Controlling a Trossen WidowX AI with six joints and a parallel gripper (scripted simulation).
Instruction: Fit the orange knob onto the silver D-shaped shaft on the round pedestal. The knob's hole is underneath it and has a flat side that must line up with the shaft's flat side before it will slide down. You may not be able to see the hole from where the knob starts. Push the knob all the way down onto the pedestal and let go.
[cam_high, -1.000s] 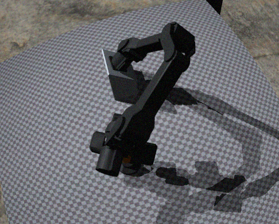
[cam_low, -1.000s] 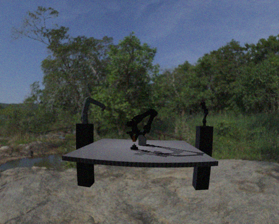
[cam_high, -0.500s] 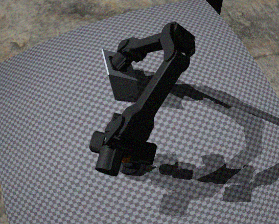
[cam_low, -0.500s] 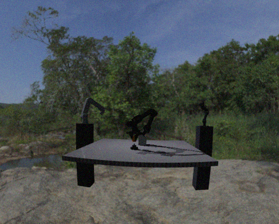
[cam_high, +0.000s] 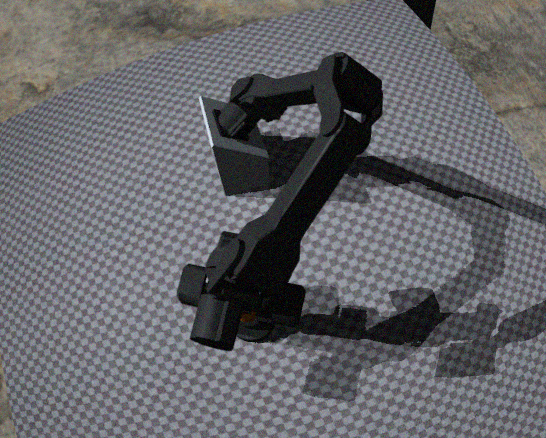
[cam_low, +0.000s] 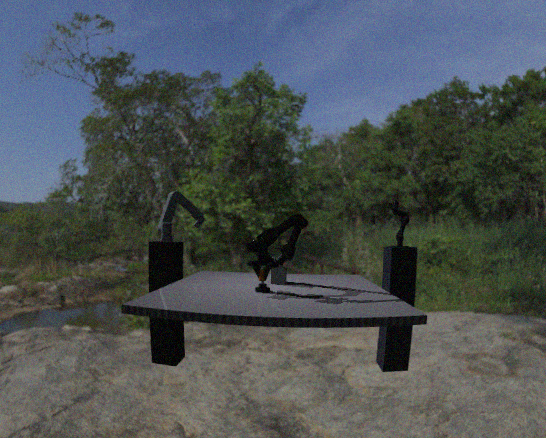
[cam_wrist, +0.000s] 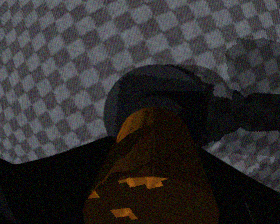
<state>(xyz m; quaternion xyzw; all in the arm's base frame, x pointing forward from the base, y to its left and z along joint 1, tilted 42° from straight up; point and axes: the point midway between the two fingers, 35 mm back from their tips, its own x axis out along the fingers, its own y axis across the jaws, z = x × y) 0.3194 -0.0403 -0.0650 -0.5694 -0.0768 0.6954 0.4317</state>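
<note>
Now: the orange knob 40 mm above my gripper tip. Round my gripper tip: round dark pedestal: 40 mm below.
</note>
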